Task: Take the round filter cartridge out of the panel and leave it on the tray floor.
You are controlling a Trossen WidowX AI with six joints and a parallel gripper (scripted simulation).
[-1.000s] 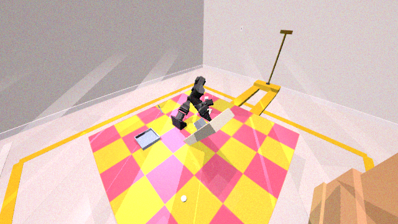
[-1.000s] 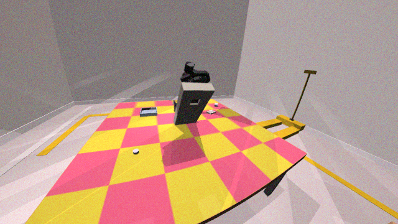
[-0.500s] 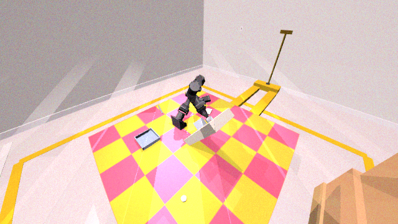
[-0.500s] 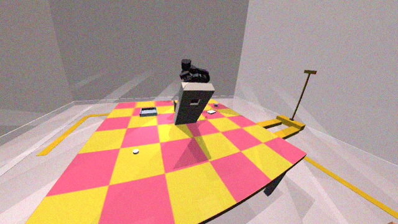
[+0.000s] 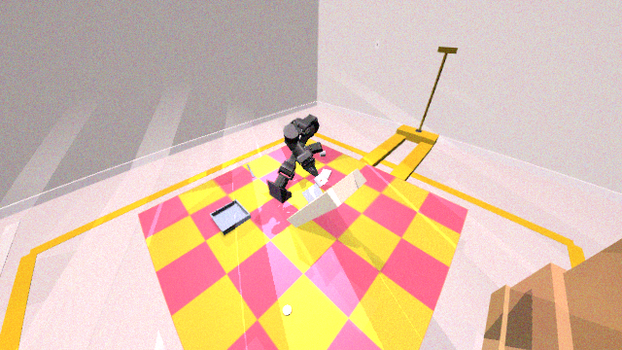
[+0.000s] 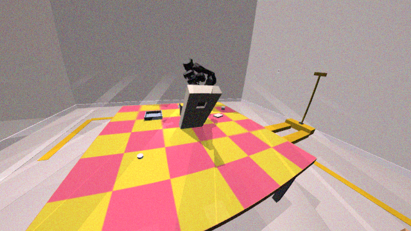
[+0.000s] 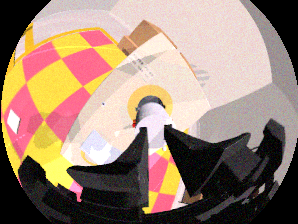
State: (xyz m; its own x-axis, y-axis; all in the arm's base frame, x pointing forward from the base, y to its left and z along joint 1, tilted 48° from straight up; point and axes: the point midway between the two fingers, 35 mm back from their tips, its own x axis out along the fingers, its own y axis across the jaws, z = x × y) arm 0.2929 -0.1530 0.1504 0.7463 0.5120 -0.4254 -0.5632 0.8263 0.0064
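My gripper tip is now 2 cm short of the service panel and 11 cm above it. From my gripper tip the other things lie so: grey tray: 34 cm behind, 29 cm to the right, 29 cm below; flat white block: 25 cm behind, 33 cm to the left, 29 cm below; round filter cartridge: 1 cm ahead, 1 cm below.
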